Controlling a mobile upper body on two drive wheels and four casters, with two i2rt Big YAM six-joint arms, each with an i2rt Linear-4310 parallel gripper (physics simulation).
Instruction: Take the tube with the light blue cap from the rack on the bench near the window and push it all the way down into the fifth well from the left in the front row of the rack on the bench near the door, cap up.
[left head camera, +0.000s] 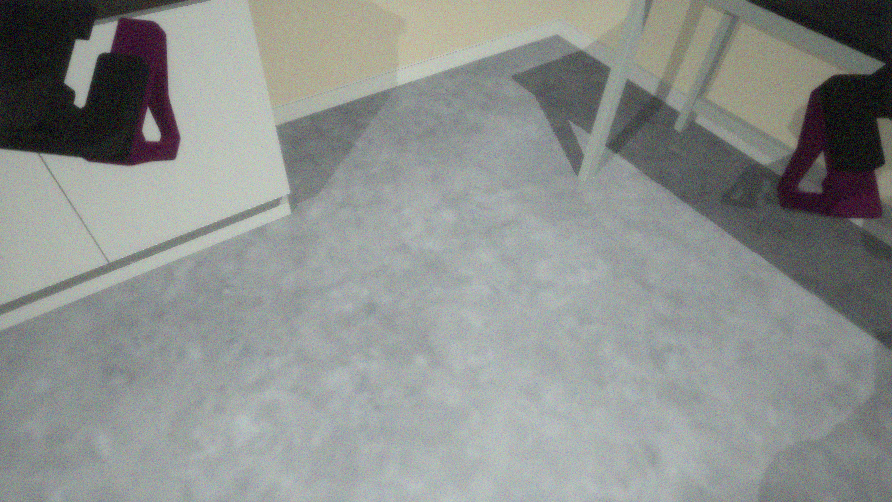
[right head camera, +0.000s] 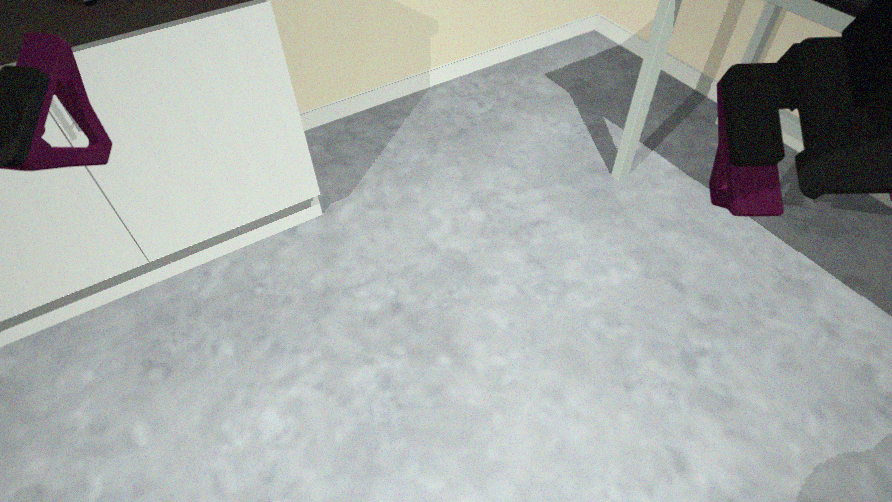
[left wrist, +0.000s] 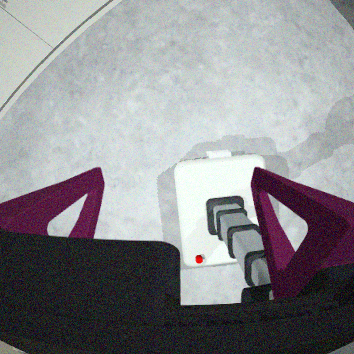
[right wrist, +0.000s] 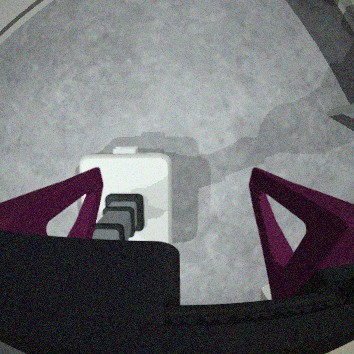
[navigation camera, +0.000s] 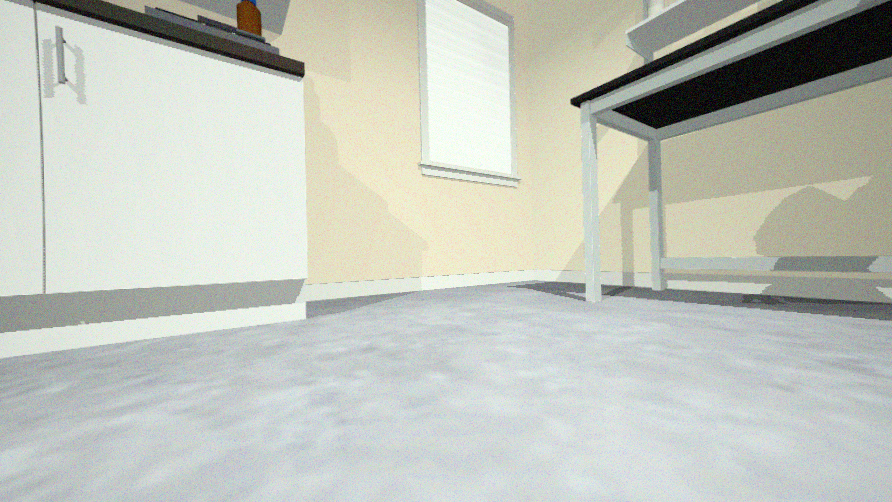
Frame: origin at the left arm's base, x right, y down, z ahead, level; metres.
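Seen in the pictures: left gripper, fingertip midpoint: (left head camera: 92, 139) (right head camera: 34, 146) (left wrist: 176, 174); right gripper, fingertip midpoint: (left head camera: 859, 195) (right head camera: 801, 192) (right wrist: 175, 175).
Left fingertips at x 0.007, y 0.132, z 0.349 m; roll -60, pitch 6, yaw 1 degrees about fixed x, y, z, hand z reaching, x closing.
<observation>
Pixels of each thing's top centre, then the offset from my left fingertips to it. "spot": a spot on its surface instead.
- brown bottle, surface spot: (navigation camera: 249, 18) spot: dx -0.552, dy +0.078, dz +1.333 m
- bench leg, surface spot: (right head camera: 642, 106) (left head camera: 610, 110) (navigation camera: 593, 223) spot: dx +0.875, dy +0.931, dz +1.447 m
The tube with the light blue cap and the two racks do not show in any view. My left gripper (left head camera: 152, 151) (right head camera: 71, 156) (left wrist: 176, 174) is open, with its fingers wide apart and empty. It hangs in front of the white cabinet in the head views. My right gripper (left head camera: 830, 201) (right head camera: 746, 202) (right wrist: 175, 175) is also open and empty, at the right of the head views. A black-topped bench (navigation camera: 624, 88) with pale metal legs stands at the right in the navigation view; its top surface is hidden from this low angle.
A white cabinet (left head camera: 205, 124) (right head camera: 218, 124) (navigation camera: 174, 168) with a dark worktop stands at the left. A brown bottle (navigation camera: 249, 18) is on it. A window (navigation camera: 468, 87) is in the far wall. A bench leg (left head camera: 608, 106) (right head camera: 642, 106) (navigation camera: 589, 218) reaches the floor. My white base (left wrist: 220, 175) (right wrist: 150, 175) shows below.
</observation>
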